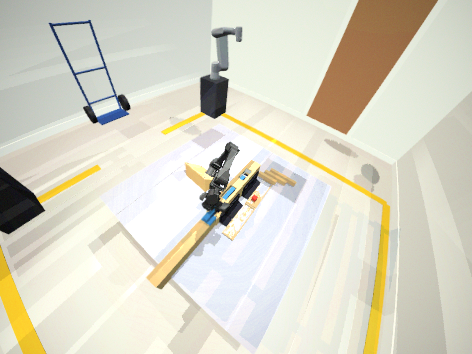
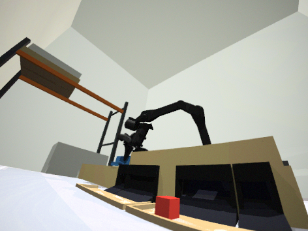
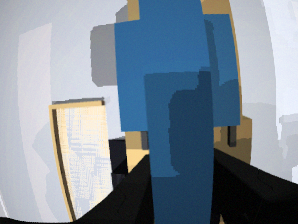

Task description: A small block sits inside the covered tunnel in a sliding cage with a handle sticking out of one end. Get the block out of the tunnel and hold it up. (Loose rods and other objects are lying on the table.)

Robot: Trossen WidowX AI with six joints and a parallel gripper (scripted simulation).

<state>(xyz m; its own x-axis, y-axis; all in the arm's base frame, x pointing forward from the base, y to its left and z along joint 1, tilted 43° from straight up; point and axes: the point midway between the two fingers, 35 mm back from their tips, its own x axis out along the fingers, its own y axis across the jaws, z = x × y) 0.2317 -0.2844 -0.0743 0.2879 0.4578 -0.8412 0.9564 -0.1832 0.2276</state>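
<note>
My gripper tip is now 2 cm short of the tan covered tunnel, 5 cm to the right of it and 5 cm above it. From my gripper tip the other things lie so: red cube 13 cm ahead, 32 cm to the left, 10 cm below.
</note>
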